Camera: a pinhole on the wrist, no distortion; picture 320 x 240 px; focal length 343.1 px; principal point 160.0 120.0 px. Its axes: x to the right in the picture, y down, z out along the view. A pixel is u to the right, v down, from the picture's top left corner.
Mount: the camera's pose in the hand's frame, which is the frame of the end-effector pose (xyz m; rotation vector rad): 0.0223 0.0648 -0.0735 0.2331 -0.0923 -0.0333
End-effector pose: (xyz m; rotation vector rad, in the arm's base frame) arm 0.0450 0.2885 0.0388 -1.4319 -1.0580 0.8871
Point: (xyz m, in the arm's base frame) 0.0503 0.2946 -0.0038
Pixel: 123 103
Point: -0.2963 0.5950 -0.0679
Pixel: 302 203
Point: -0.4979 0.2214 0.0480
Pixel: 43 111
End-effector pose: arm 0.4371 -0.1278 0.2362 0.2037 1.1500 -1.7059
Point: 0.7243 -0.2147 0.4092
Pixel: outside the picture
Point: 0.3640 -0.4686 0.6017
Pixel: outside the picture
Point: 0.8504 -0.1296 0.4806
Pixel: outside the picture
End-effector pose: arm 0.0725 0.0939 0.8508 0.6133 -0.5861 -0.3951
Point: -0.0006 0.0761 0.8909
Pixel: 84 60
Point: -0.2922 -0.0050 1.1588
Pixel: 107 194
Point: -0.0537 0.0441 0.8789
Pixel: 63 24
